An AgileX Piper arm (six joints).
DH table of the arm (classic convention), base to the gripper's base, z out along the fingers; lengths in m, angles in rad. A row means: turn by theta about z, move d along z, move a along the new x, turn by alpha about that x. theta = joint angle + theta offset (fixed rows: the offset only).
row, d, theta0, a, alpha
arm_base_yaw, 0.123, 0, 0, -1.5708
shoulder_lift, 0, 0.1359, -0.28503, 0
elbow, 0, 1.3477, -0.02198, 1.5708
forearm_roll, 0.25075, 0, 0, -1.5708
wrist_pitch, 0, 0, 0, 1.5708
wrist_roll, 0.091, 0, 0, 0
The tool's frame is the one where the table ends.
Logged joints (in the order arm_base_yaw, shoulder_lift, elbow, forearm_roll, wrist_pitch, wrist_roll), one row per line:
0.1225, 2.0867, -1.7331, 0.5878, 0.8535, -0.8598
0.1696, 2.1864, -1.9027, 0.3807, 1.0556, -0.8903
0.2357, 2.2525, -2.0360, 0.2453, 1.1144, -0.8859
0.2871, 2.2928, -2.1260, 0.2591, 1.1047, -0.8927
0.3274, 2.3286, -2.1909, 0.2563, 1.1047, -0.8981
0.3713, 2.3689, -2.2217, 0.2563, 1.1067, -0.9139
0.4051, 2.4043, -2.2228, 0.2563, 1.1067, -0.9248
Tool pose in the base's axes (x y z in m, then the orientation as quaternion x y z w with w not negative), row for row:
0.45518, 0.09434, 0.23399, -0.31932, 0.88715, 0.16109, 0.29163
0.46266, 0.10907, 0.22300, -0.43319, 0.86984, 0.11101, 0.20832
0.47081, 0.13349, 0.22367, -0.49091, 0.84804, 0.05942, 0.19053
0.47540, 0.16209, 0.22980, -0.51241, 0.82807, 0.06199, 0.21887
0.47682, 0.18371, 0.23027, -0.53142, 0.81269, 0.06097, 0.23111
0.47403, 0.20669, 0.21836, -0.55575, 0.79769, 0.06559, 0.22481
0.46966, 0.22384, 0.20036, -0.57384, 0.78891, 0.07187, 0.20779
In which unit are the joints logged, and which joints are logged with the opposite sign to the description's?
The joints are logged in radians. Opposite sign: none.
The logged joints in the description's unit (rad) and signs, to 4 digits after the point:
0.1225, 2.0867, -1.7331, 0.5878, 0.8535, -0.8598
0.1696, 2.1864, -1.9027, 0.3807, 1.0556, -0.8903
0.2357, 2.2525, -2.0360, 0.2453, 1.1144, -0.8859
0.2871, 2.2928, -2.1260, 0.2591, 1.1047, -0.8927
0.3274, 2.3286, -2.1909, 0.2563, 1.1047, -0.8981
0.3713, 2.3689, -2.2217, 0.2563, 1.1067, -0.9139
0.4051, 2.4043, -2.2228, 0.2563, 1.1067, -0.9248

